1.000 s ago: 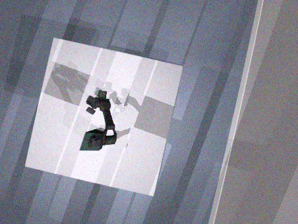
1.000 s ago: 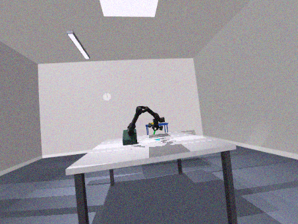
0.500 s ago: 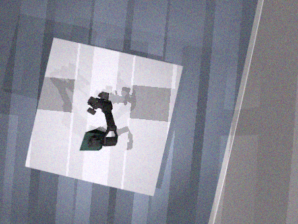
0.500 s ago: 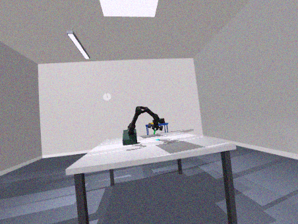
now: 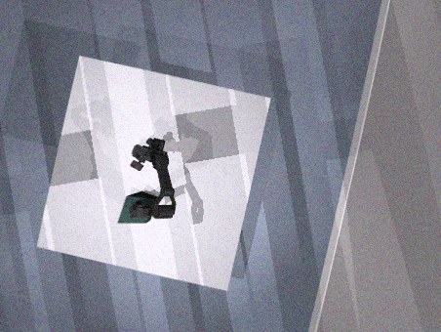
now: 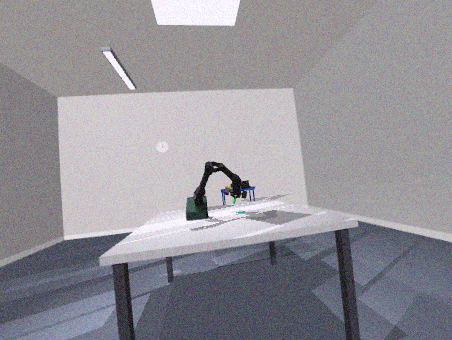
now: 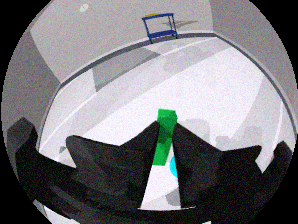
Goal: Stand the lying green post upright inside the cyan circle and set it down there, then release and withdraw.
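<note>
Right now the cyan circle is 120 mm below my gripper tip, 30 mm to the right of it and 20 mm ahead of it. From my gripper tip the other things lie so: green post: 20 mm below, 10 mm to the right, 10 mm behind.
</note>
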